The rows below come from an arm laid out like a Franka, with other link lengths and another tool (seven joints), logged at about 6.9 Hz.
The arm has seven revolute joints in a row. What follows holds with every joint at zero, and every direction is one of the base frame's.
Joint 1 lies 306.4 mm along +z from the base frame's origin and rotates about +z.
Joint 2 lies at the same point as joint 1 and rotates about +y.
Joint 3 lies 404.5 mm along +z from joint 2 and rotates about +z.
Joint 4 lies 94.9 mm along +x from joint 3 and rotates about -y.
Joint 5 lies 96.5 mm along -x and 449.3 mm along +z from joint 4 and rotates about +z.
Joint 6 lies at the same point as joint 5 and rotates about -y.
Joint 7 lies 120.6 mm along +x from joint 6 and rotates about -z.
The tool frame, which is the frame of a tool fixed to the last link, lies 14.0 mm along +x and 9.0 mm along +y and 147.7 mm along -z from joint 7; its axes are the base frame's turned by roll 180.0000, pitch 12.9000 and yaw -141.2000 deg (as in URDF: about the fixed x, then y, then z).
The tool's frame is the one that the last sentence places.
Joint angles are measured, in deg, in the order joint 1, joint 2, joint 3, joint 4, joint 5, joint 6, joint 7. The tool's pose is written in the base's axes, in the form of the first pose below.
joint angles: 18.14 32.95 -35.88 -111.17 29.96 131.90 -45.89
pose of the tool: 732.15 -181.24 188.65 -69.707 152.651 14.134
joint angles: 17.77 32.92 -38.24 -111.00 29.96 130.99 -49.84
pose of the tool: 723.53 -211.04 197.81 -72.135 151.909 13.574
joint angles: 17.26 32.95 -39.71 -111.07 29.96 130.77 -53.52
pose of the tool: 715.38 -233.30 202.53 -74.832 150.891 13.105
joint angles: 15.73 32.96 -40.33 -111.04 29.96 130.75 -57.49
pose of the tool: 706.07 -258.50 205.26 -77.417 149.599 12.936
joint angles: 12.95 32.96 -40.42 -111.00 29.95 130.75 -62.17
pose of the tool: 691.63 -292.54 206.01 -79.790 148.229 13.113
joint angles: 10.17 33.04 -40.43 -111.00 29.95 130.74 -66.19
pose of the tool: 675.53 -325.11 205.24 -81.362 147.332 13.345
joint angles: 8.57 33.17 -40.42 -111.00 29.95 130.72 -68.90
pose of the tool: 665.36 -343.24 203.82 -82.813 146.589 13.619
